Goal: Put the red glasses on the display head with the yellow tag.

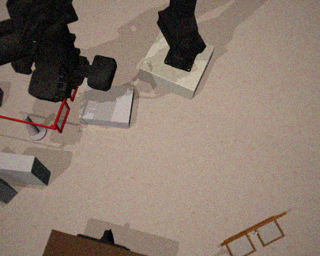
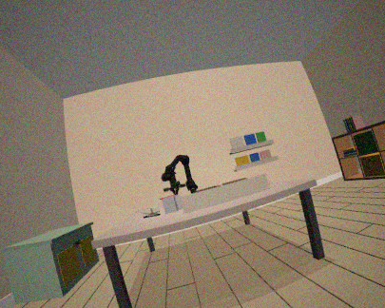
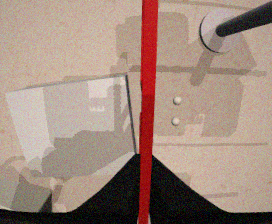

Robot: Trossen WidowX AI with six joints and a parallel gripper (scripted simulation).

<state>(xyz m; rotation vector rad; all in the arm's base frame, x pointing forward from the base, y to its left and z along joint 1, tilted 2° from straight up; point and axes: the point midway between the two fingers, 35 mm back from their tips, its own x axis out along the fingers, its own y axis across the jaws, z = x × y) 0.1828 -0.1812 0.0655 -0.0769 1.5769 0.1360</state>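
My gripper tip is now 100 mm short of the small peg, 60 mm to the left of it and 50 mm above it.
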